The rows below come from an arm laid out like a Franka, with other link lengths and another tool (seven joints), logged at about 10 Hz.
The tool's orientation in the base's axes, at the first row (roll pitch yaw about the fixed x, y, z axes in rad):
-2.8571, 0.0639, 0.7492
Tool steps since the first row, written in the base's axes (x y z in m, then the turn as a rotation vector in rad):
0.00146, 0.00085, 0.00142, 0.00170, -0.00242, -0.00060
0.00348, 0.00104, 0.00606, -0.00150, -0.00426, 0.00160
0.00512, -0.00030, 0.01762, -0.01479, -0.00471, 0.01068
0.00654, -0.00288, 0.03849, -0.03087, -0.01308, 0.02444
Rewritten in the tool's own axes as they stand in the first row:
0.00155, -0.00007, -0.00157, -0.00036, 0.00299, -0.00022
0.00286, -0.00021, -0.00646, -0.00409, 0.00164, -0.00188
0.00241, -0.00144, -0.01813, -0.01469, -0.00910, -0.00751
0.00036, -0.00453, -0.03888, -0.03301, -0.01727, -0.01827

